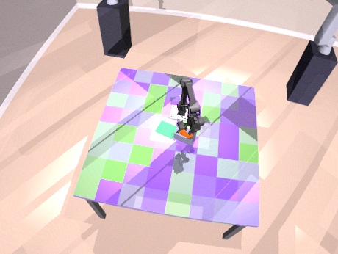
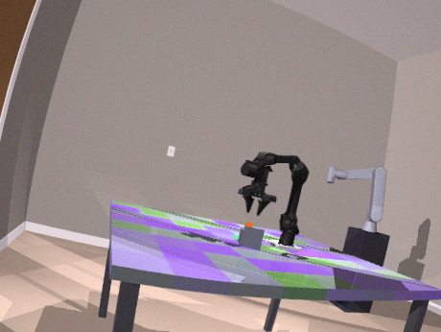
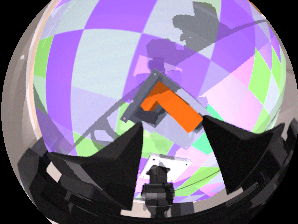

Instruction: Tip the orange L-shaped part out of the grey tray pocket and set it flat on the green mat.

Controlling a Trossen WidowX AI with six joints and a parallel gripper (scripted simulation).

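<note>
The orange L-shaped part is 100 mm below my gripper tip, 20 mm behind it and 10 mm to the right of it. The rest, counted from my gripper tip: green mat 180 mm to the right, 160 mm below, 60 mm behind.
</note>
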